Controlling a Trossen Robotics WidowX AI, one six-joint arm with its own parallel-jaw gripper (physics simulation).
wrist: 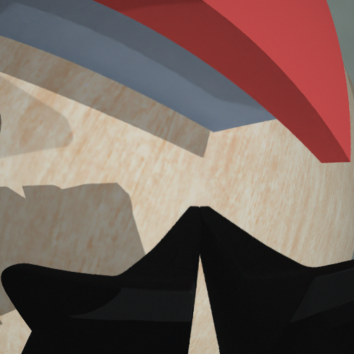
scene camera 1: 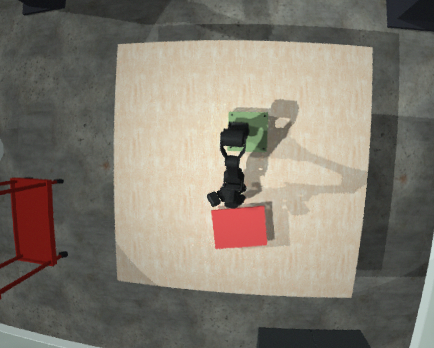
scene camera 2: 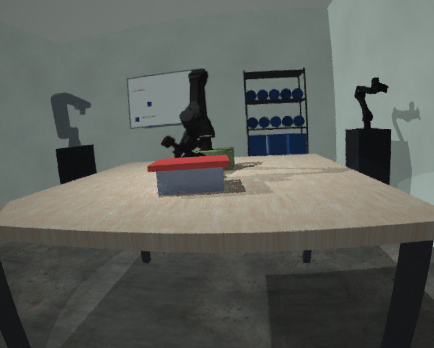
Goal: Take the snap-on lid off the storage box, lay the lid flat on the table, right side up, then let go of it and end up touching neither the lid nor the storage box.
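Observation:
The red lid (scene camera 1: 240,227) (scene camera 2: 190,162) (wrist: 280,55) sits on top of the blue-grey storage box (scene camera 2: 191,181) (wrist: 150,80) and overhangs its sides. The box stands upright on the table. My gripper (wrist: 198,215) is shut and empty; its fingertips meet low over the table beside the box's side that faces the arm, near one corner. In the wrist view a strip of table shows between the fingertips and the box. In scene camera 2 the lid and box hide the fingertips.
A green block-like base (scene camera 1: 257,142) (scene camera 2: 227,159) stands under and beside the arm on the wooden table (scene camera 1: 165,100) (scene camera 2: 215,215). A red stool-like frame (scene camera 1: 32,220) stands on the floor at the left. A dark shelf rack (scene camera 2: 274,74) and a whiteboard (scene camera 2: 165,92) are in the background.

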